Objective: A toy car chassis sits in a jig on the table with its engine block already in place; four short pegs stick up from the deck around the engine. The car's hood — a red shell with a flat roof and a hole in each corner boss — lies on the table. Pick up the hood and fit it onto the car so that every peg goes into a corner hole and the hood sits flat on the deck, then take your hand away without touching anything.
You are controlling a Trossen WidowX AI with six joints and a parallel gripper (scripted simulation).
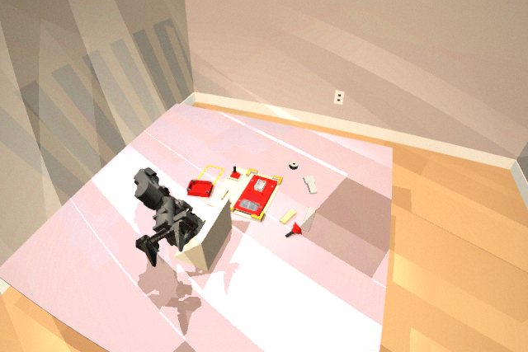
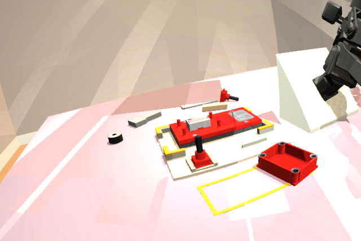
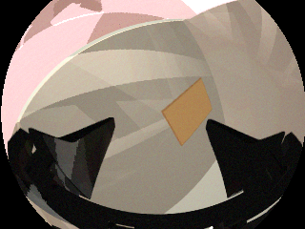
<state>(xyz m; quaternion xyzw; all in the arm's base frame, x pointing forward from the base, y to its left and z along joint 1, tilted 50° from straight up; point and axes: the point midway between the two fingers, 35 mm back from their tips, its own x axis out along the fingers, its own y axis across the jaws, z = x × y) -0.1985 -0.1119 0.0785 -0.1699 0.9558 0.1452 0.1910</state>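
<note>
The red hood lies 460 mm ahead of my gripper tip, 140 mm to the left of it and 220 mm below it. The rest, counted from my gripper tip: engine block 530 mm ahead, 100 mm to the right, 210 mm below; black wheel 720 mm ahead, 210 mm to the right, 220 mm below; wooden strip 410 mm ahead, 240 mm to the right, 230 mm below.
</note>
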